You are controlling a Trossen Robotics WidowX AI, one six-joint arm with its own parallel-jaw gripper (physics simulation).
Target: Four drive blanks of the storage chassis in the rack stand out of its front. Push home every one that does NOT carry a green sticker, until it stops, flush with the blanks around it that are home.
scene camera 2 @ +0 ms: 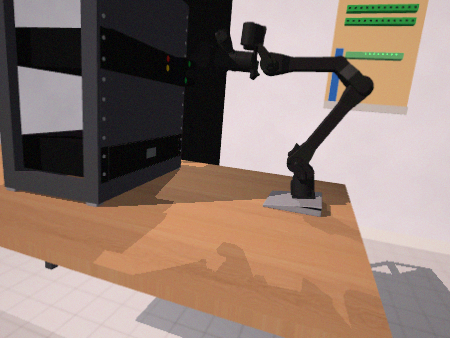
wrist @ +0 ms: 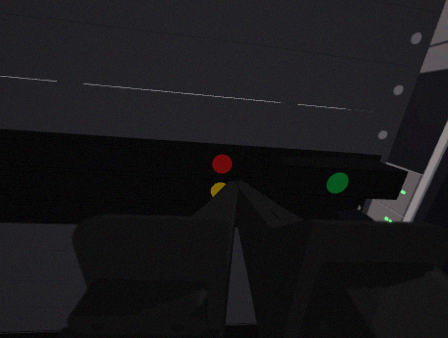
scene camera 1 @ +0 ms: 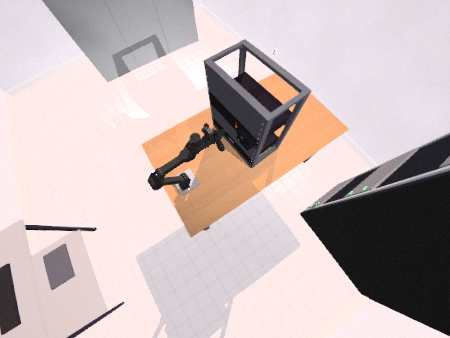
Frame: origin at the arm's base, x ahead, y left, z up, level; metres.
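Where they show: gripper, between the fingertips: point(scene camera 2: 190, 56) point(wrist: 235, 188) point(scene camera 1: 226, 129); arm's base, origin of its link: point(scene camera 2: 303, 195) point(scene camera 1: 184, 185).
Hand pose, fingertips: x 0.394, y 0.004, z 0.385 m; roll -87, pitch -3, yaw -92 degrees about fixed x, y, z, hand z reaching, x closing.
Note:
Each offset is from my fingertips to the centre of the thing. "*": to the spot under its first point. Level surfaces: height alone.
The storage chassis @(* dx +0.065, dy +0.193, dz -0.038 m) point(scene camera 2: 135, 57) point(wrist: 75, 175) is a black band across the rack point(scene camera 1: 280, 70) point(scene camera 2: 91, 100). A red sticker @(dx +0.074, dy +0.004, dz -0.009 m) point(scene camera 2: 168, 58) point(wrist: 222, 164) sits above a yellow sticker @(dx +0.074, dy +0.004, dz -0.037 m) point(scene camera 2: 167, 67) point(wrist: 218, 189); their blanks look level with the dark front around them. A blank with a green sticker point(scene camera 2: 189, 64) point(wrist: 337, 183) clearly stands out at the right end in the wrist view. Another green sticker @(dx +0.042, dy -0.067, dz -0.066 m) point(scene camera 2: 186, 80) shows lower in scene camera 2. My gripper point(scene camera 1: 223, 132) point(scene camera 2: 201, 57) point(wrist: 235, 188) is shut and empty, in front of the chassis. Its fingers partly cover the yellow sticker and hide the lower blanks.
Grey panels point(wrist: 200, 50) lie above the chassis. A black unit with a light label @(* dx +0.086, dy +0.067, dz -0.306 m) point(scene camera 2: 151, 153) sits low in the rack. The rack and the arm's base point(scene camera 1: 191, 185) point(scene camera 2: 303, 192) stand on the wooden table @(dz -0.405 m) point(scene camera 1: 230, 185) point(scene camera 2: 200, 225). A tall black cabinet point(scene camera 1: 390, 240) stands nearby.

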